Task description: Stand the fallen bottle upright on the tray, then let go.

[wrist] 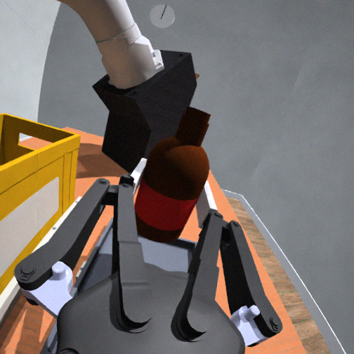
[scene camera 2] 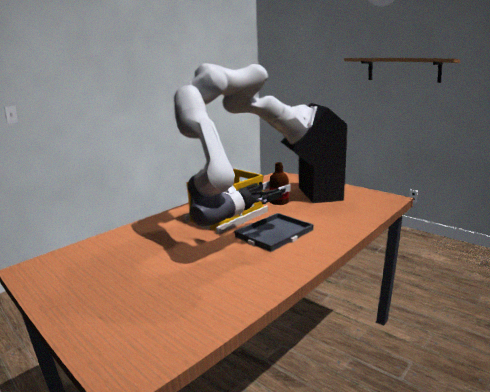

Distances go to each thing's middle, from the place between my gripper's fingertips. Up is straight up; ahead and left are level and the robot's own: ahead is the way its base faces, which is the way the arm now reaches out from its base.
Labels:
My hand is 5 cm short of the dark grey tray (scene camera 2: 277, 229) and 18 cm above it. From my hand the other things lie so: brown bottle (wrist: 177, 167) 1 cm ahead, 1 cm above.

